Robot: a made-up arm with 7 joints. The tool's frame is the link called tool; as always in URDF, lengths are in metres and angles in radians.
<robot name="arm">
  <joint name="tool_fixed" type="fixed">
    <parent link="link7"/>
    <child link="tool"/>
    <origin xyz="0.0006 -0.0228 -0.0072" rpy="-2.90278 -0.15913 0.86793"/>
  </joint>
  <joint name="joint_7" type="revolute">
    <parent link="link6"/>
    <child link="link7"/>
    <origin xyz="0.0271 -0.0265 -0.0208"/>
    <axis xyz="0 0 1"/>
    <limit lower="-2.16" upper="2.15" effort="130" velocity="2"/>
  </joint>
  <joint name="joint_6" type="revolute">
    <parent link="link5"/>
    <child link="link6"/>
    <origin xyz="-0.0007 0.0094 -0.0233"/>
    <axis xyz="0 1 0"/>
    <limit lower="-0.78" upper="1.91" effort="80" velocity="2.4"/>
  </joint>
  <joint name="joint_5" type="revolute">
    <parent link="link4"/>
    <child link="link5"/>
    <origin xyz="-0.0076 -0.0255 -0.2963"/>
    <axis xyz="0 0 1"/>
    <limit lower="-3.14" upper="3.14" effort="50" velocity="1.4"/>
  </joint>
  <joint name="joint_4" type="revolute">
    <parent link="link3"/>
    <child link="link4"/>
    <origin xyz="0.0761 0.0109 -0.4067"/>
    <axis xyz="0 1 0"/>
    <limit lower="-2.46" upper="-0.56" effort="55" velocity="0.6"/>
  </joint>
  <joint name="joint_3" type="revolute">
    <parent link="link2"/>
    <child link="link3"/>
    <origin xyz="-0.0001 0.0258 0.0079"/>
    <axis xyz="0 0 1"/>
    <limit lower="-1.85" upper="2.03" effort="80" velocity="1.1"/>
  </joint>
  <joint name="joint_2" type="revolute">
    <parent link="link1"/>
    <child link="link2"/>
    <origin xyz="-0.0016 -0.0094 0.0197"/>
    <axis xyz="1 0 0"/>
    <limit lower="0.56" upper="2.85" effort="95" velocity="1.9"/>
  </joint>
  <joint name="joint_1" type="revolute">
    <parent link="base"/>
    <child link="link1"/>
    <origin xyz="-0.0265 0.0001 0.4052"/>
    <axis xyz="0 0.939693 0.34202"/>
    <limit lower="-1.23" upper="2.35" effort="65" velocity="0.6"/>
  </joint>
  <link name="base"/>
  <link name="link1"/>
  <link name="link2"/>
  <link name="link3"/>
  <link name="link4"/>
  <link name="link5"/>
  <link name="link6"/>
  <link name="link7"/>
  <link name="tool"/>
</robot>
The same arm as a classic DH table. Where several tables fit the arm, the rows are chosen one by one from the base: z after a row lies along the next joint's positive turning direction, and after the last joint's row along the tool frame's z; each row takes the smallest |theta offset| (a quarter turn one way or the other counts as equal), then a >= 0, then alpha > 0; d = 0 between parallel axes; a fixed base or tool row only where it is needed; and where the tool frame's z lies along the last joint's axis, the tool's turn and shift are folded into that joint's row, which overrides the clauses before.
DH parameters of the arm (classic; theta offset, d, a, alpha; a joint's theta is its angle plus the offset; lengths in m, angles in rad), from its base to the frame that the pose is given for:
base (fixed): 0.0000 0.4052 -0.0265 -1.2218
joint_1: -1.5708 -0.0020 0.0217 -1.5708
joint_2: 1.2218 -0.0017 -0.0258 1.5708
joint_3: 1.5708 -0.3988 0.0761 -1.5708
joint_4: 0.0000 -0.0146 -0.0076 1.5708
joint_5: 0.0000 -0.3196 -0.0007 -1.5708
joint_6: 0.0000 -0.0171 0.0271 1.5708
joint_7: 0.2909 -0.1028 -0.0060 -2.8555
tool (fixed): -0.5961 -0.0780 0.0000 0.0000
Joint limits (rad, base to tool): -1.2300..2.3500 0.5600..2.8500 -1.8500..2.0300 -2.4600..-0.5600 -3.1400..3.1400 -0.7800..1.9100 -2.1600..2.1500

